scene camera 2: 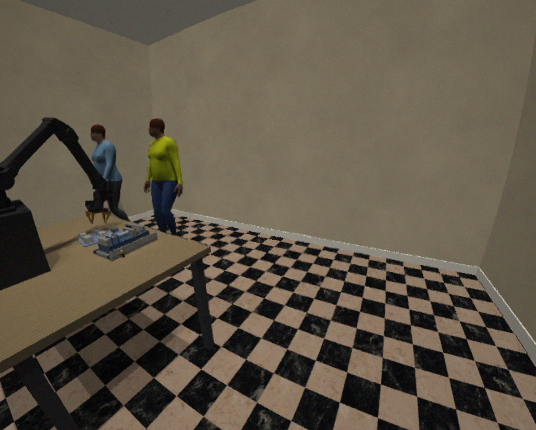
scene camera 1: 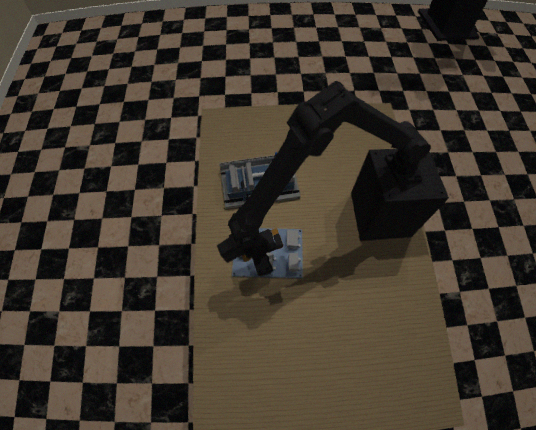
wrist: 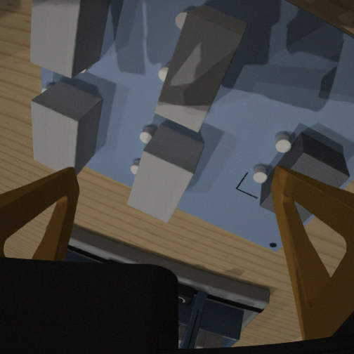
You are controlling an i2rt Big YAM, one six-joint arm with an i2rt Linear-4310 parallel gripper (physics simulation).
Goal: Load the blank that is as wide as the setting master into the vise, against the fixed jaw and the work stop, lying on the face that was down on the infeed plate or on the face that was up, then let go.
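Seen in the pictures: gripper, fingertip midpoint: [scene camera 2: 98, 223]; arm's base, origin of the base link: [scene camera 2: 0, 210] [scene camera 1: 402, 169].
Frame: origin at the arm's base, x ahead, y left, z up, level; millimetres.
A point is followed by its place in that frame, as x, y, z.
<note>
My gripper [scene camera 1: 260, 245] @(469, 104, -226) [scene camera 2: 99, 222] @(469, 104, -226) [wrist: 174, 177] is open and empty, above the blue infeed plate [scene camera 1: 281, 270] @(425, 170, -305) [wrist: 215, 220]. In the wrist view, pale grey blanks stand on the plate beside white pegs: one at upper left [wrist: 55, 35], one below it [wrist: 57, 127], one at upper middle [wrist: 200, 70] and one between the fingertips in view, but lower down [wrist: 162, 175]. A darker grey block [wrist: 317, 172] lies near the right finger, beside a black corner mark. The vise [scene camera 1: 262, 203] [scene camera 2: 137, 245] @(443, -303, -290) [wrist: 220, 285] is next to the plate, partly hidden by the arm. I cannot tell which blank matches the setting master.
The vise and plate rest on the wooden table [scene camera 1: 320, 350] @(348, 473, -313) [scene camera 2: 60, 280] @(64, -241, -313). The arm's dark base block [scene camera 1: 395, 200] @(72, 112, 17) [scene camera 2: 20, 245] @(8, -91, -151) stands on the table. Two people, one in yellow [scene camera 2: 163, 160] and one in blue [scene camera 2: 106, 157], are beyond the table in scene camera 2.
</note>
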